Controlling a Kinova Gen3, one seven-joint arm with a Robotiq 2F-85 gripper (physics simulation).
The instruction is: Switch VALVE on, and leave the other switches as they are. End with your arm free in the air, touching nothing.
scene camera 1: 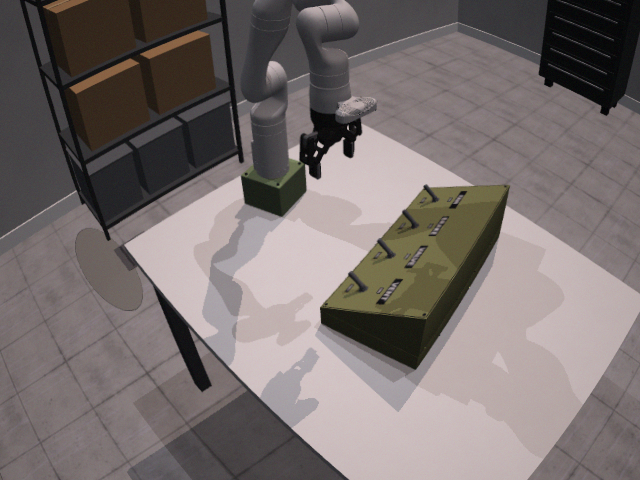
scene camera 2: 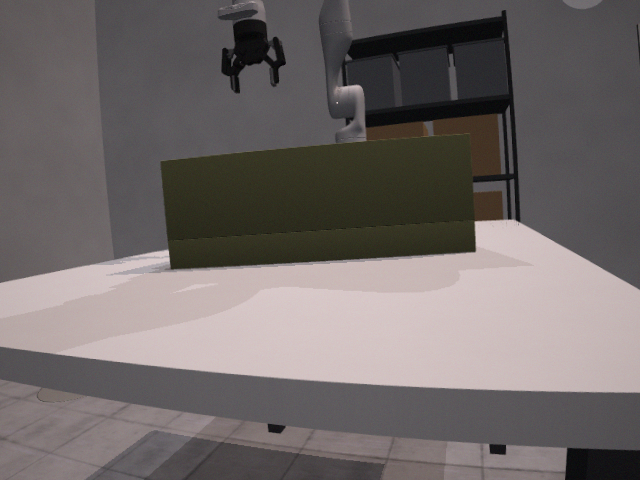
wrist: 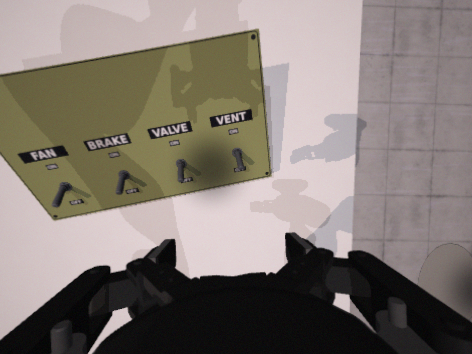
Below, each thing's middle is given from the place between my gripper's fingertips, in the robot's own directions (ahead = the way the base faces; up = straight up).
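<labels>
There's an olive switch box point(scene camera 2: 412, 196) here, and it's 150 mm ahead of my hand, 160 mm to the left of it and 280 mm below it.
</labels>
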